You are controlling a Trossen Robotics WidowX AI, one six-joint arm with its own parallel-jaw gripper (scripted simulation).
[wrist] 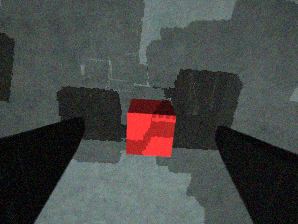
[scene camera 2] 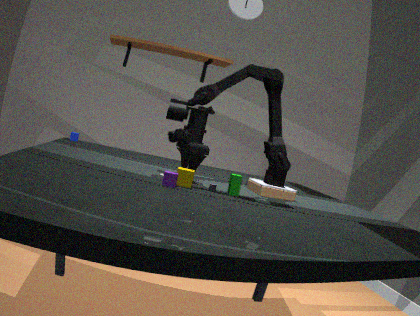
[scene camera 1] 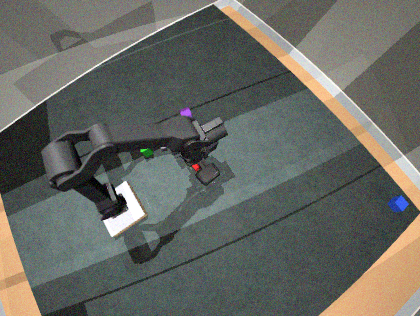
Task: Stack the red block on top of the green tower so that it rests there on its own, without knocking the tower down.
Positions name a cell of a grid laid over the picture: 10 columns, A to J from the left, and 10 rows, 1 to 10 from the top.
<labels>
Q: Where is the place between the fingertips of my gripper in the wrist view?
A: F6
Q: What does my gripper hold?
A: Nothing.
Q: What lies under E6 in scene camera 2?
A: My gripper.
</labels>
